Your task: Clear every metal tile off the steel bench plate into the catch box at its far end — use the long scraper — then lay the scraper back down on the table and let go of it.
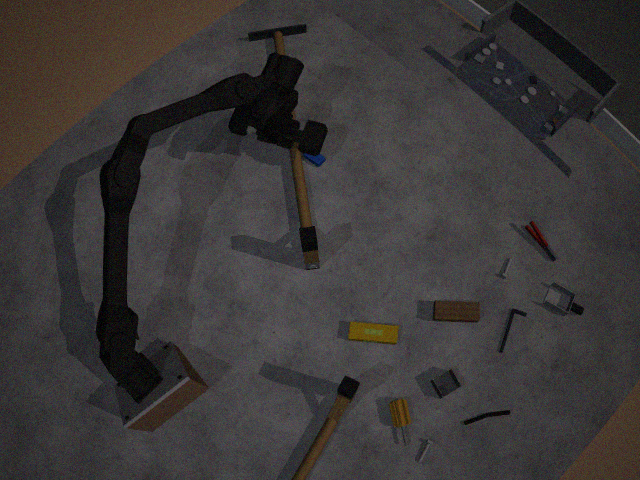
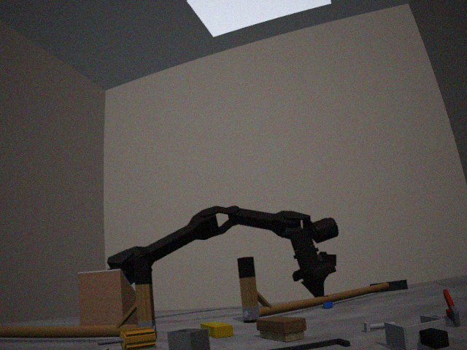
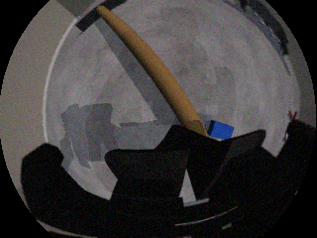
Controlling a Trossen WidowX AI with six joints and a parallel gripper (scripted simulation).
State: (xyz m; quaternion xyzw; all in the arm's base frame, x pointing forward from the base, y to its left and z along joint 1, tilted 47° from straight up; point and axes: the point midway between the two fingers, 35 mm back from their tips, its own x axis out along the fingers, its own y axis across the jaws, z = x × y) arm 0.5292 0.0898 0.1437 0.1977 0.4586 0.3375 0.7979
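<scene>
My gripper tip is 30 mm short of the long scraper and 50 mm below it. The rest, counted from my gripper tip: grey box 180 mm behind, 550 mm to the right; yellow block 190 mm behind, 390 mm to the right; hex key 590 mm to the right, 10 mm below.
</scene>
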